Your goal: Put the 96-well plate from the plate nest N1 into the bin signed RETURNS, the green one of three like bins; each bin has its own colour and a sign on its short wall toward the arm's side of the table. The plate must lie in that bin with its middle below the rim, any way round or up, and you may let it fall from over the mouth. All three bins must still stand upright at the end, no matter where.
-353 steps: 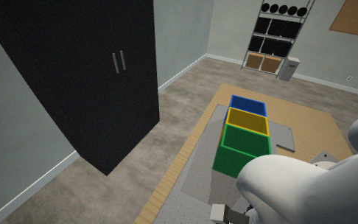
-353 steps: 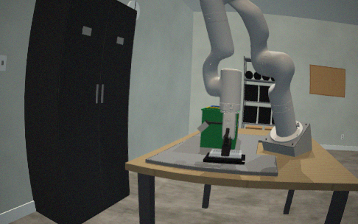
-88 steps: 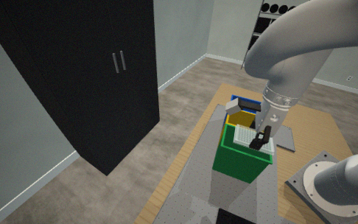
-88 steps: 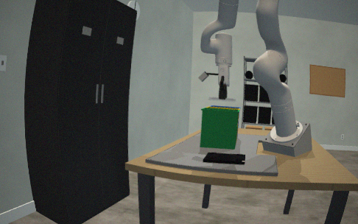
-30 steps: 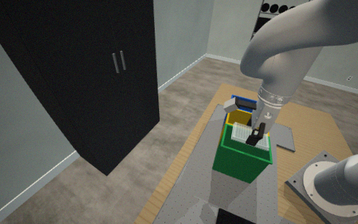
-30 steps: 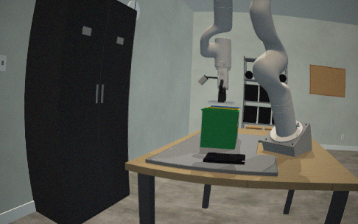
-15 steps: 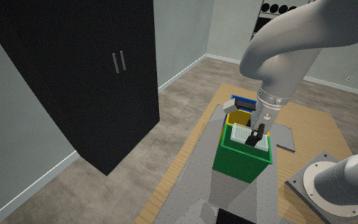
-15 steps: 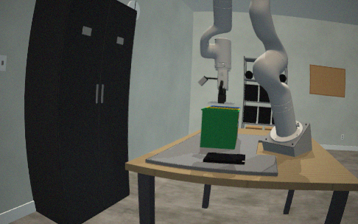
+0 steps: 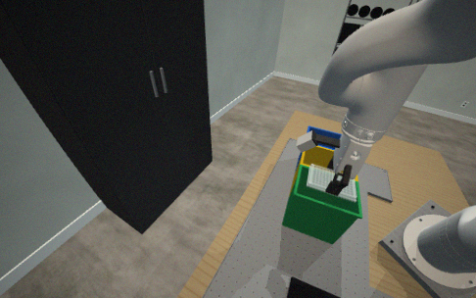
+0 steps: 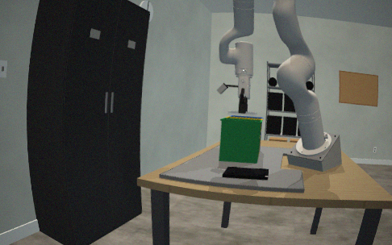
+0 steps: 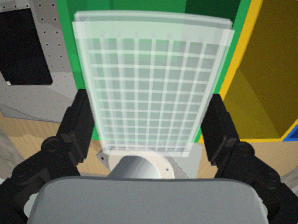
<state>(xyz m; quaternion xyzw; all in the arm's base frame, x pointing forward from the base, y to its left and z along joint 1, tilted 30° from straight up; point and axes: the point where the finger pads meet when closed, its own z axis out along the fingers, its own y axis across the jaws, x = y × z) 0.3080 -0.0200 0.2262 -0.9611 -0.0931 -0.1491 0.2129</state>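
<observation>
The white 96-well plate lies 1 cm below my hand. The rest, counted from my hand: yellow bin (13 cm to the right, 13 cm below, 3 cm ahead); green bin (13 cm below); blue bin (25 cm to the right, 13 cm below, 7 cm ahead).
</observation>
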